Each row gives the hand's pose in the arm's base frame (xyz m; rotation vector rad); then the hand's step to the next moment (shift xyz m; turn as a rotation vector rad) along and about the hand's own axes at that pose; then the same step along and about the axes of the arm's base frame.
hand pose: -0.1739 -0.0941 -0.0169 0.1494 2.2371 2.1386
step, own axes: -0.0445 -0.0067 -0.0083 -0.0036 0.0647 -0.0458
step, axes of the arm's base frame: 0.0432 -0.0130 -0.0079 0.0017 -0.0431 0.0666
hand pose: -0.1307 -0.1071 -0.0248 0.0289 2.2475 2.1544
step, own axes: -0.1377 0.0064 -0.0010 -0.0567 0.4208 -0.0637
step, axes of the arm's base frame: 0.1375 -0.0053 0.0075 0.0520 -0.0476 0.4235
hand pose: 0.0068 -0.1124 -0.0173 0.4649 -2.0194 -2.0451
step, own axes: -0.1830 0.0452 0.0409 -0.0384 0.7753 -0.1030
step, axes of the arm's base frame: 0.1508 0.1061 0.0567 0.0293 -0.0995 0.7762
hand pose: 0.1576 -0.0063 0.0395 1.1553 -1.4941 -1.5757
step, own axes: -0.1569 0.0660 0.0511 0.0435 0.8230 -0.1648
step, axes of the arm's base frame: 0.0066 0.1551 0.0865 0.0497 -0.2042 0.8138
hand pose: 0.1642 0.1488 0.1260 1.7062 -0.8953 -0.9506
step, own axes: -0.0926 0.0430 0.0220 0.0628 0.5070 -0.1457
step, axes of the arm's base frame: -0.0654 0.0614 0.0535 0.0854 -0.1408 0.5051
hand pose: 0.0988 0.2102 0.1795 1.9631 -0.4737 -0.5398
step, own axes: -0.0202 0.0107 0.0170 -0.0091 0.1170 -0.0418
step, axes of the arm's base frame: -0.0272 -0.0059 0.0063 0.0049 -0.0137 0.1237
